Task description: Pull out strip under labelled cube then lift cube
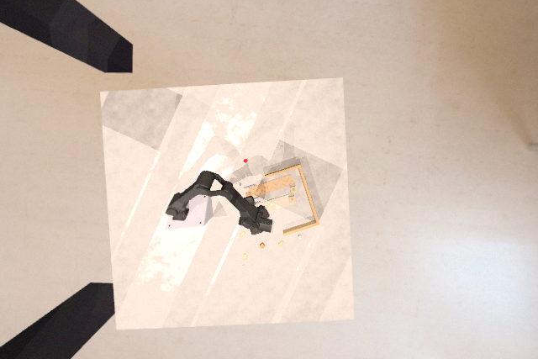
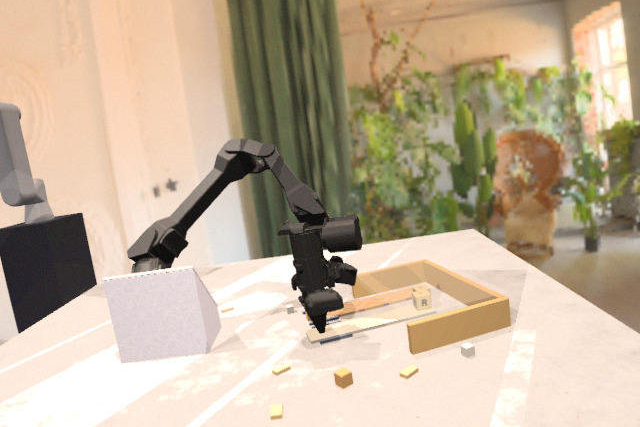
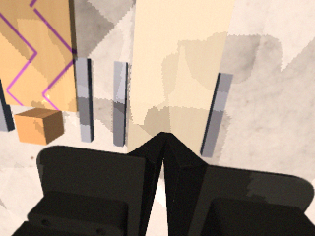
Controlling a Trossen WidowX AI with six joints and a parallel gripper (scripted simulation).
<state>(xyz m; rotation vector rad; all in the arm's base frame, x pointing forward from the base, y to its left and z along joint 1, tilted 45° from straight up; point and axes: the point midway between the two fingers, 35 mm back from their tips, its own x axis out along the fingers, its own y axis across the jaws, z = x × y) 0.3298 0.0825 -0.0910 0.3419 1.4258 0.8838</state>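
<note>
Now: the pale plain strip 90 mm ahead of my gripper tip and 30 mm to the left of it. Round my gripper tip: red marker: 50 mm behind, 270 mm to the left.
</note>
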